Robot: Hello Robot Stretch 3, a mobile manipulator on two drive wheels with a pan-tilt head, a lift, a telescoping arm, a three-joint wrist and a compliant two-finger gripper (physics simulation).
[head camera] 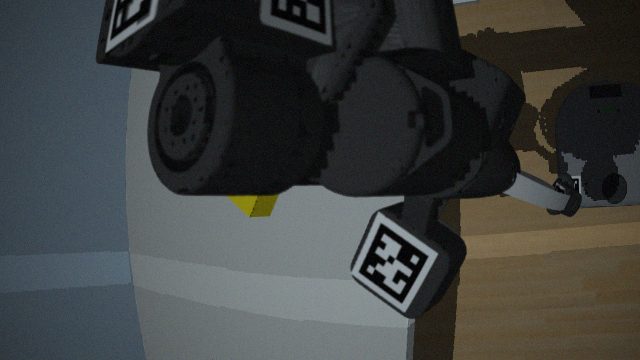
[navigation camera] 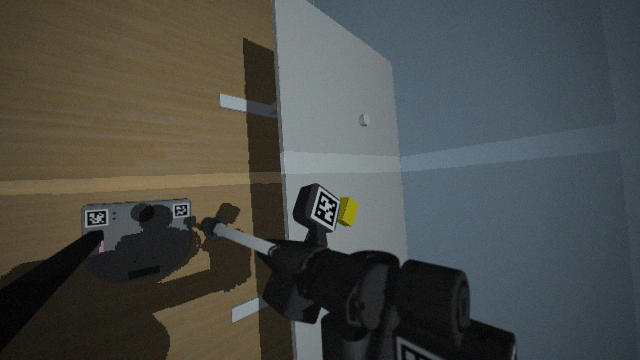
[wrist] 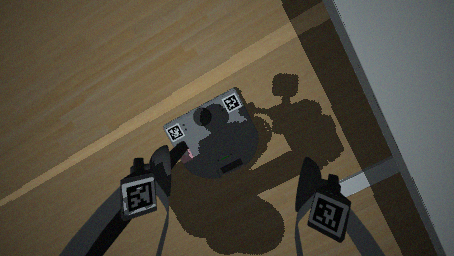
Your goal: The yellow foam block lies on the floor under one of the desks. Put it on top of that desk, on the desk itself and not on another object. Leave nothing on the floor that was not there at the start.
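Frame: origin at the robot's base, x ahead, y left, z up, level; centimetres.
Where they show: gripper, fingertip midpoint: (head camera: 521,166) (wrist: 234,169); robot's base at its link origin: (head camera: 612,187) (navigation camera: 142,211) (wrist: 207,113).
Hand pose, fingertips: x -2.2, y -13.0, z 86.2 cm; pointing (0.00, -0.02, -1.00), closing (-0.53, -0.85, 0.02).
Note:
Each offset is from my fingertips to the top centre of the thing. Level surfaces: height alone.
The yellow foam block @[dz -9.7, dx -0.9, dy -44.2 cm] (head camera: 253,205) (navigation camera: 348,212) rests on the white desk top @[dz -14.2 cm] (head camera: 300,235) (navigation camera: 340,90) (wrist: 405,65). In the head view the wrist hides most of it; in the navigation view the wrist's marker plate partly overlaps it. My gripper (wrist: 234,169) is open and empty, its two fingers wide apart in the wrist view, with floor and robot base far below between them. It points away from the block, beyond the desk's front edge on the base side. The block does not show in the wrist view. In the head view one fingertip shows and the other is hidden.
The robot base (head camera: 580,130) (navigation camera: 170,245) (wrist: 242,145) stands on the wooden floor @[dz -86.2 cm] (navigation camera: 125,100) beside the desk. A small white round object @[dz -11.8, dx +37.8, dy -61.9 cm] (navigation camera: 364,119) is on the desk. Light desk feet (navigation camera: 233,102) (wrist: 356,184) reach out over the floor. A blue-grey wall (head camera: 60,150) (navigation camera: 500,75) borders the desk's far side.

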